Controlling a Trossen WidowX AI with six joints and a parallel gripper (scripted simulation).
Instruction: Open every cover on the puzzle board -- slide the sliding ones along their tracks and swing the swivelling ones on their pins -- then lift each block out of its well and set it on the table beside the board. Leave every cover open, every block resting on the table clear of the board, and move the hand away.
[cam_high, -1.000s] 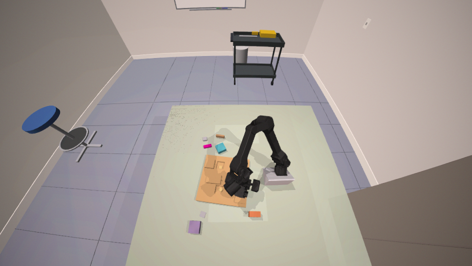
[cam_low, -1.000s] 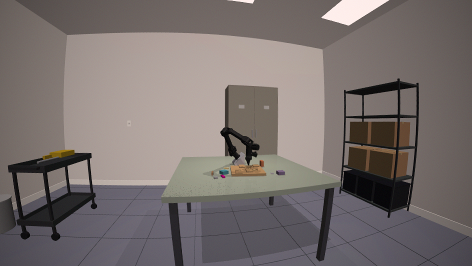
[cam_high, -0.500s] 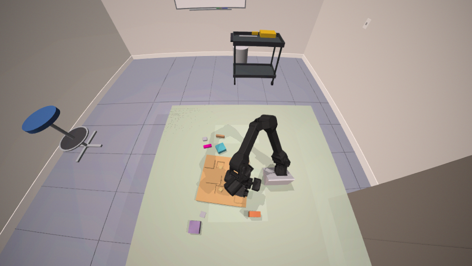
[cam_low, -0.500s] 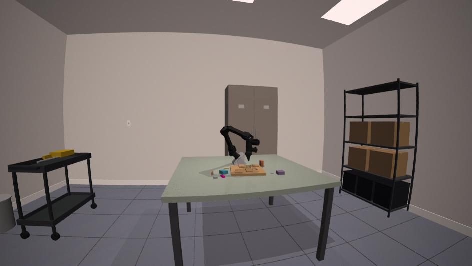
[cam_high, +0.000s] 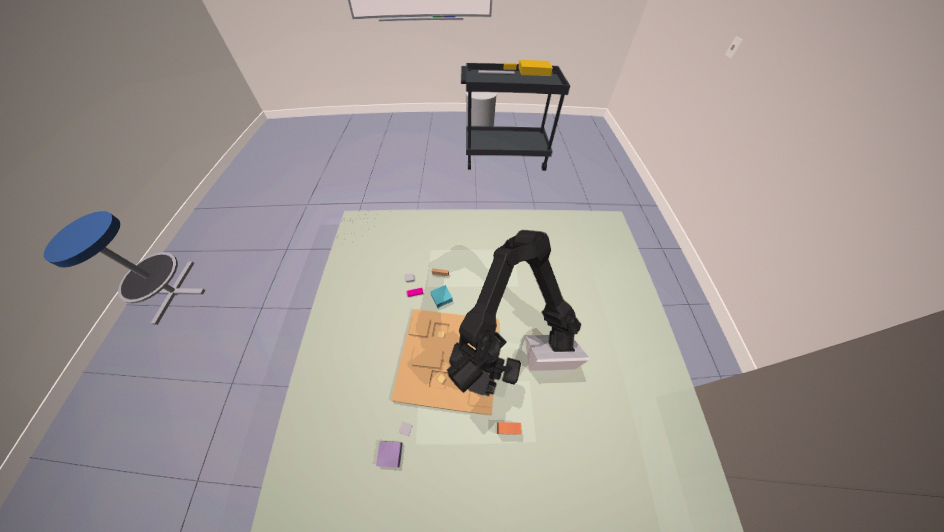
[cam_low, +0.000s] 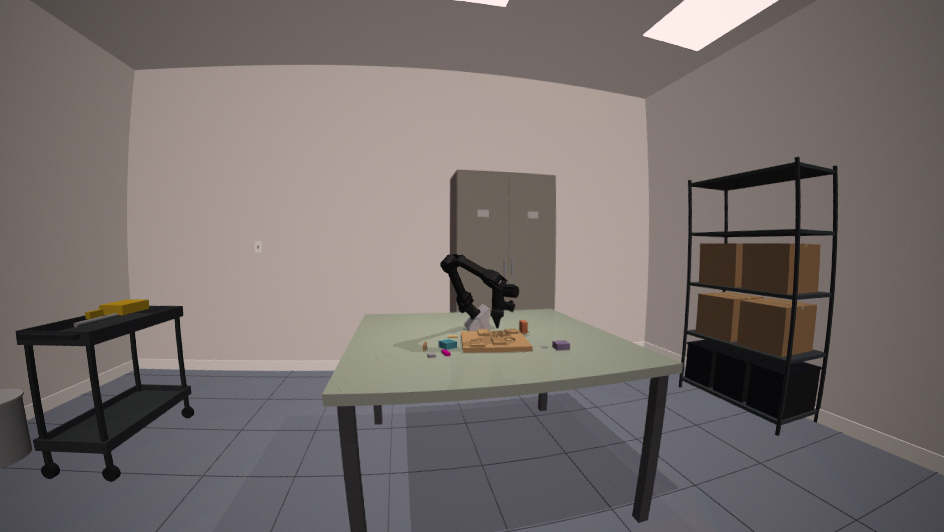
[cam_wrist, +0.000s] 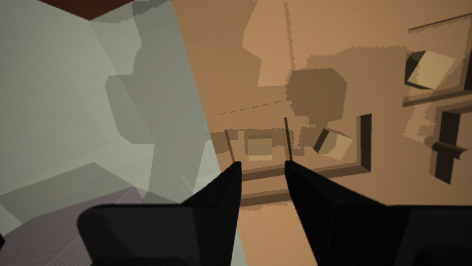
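My gripper tip is 70 mm past the orange block, 150 mm to the right of it and 20 mm above it. The rest, counted from my gripper tip: purple block: 250 mm ahead, 230 mm to the left, 30 mm below; magenta bar: 250 mm ahead, 270 mm to the right, 40 mm below; teal block: 150 mm ahead, 260 mm to the right, 30 mm below.
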